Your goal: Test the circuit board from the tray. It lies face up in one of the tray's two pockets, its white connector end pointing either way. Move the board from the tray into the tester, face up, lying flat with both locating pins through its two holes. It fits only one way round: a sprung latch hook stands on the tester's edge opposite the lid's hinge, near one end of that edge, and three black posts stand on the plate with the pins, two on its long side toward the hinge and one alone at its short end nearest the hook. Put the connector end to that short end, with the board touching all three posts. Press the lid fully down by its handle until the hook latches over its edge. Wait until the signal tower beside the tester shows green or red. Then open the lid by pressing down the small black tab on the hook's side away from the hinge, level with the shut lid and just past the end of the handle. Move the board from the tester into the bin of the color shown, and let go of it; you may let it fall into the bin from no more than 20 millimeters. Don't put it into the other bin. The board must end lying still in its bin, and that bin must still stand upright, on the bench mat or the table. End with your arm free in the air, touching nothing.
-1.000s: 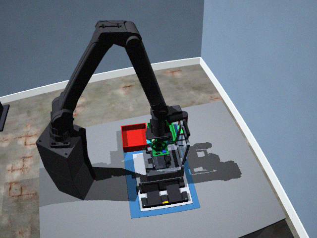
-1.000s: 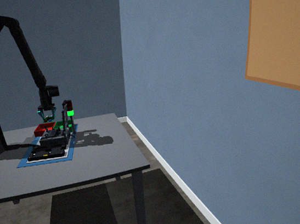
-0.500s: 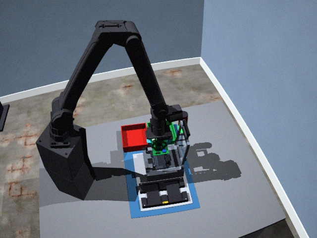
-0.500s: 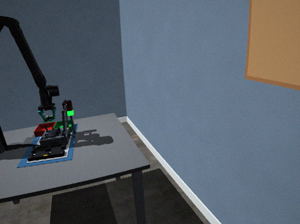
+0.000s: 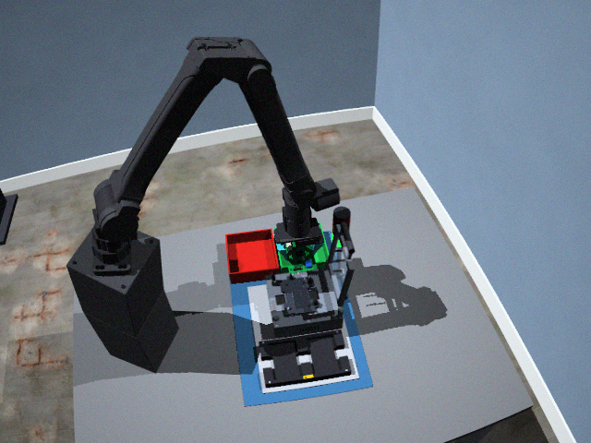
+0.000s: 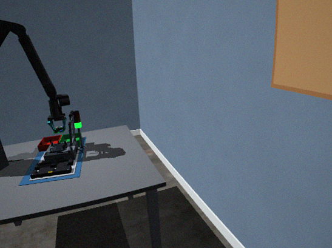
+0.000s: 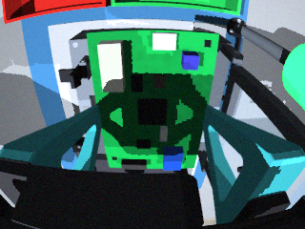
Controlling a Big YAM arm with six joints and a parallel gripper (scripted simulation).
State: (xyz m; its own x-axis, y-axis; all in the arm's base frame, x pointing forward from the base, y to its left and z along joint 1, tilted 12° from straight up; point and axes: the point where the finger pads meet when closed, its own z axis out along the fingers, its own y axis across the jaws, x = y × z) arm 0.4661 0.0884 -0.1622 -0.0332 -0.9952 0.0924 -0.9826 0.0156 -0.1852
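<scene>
Right now the green bin is 15 cm below my hand, 14 cm to the left of it and 4 cm ahead of it. Round my hand: green circuit board right at my hand; then black latch hook 8 cm below, 8 cm behind; then clear lid 9 cm ahead, 7 cm to the right, 2 cm above.
</scene>
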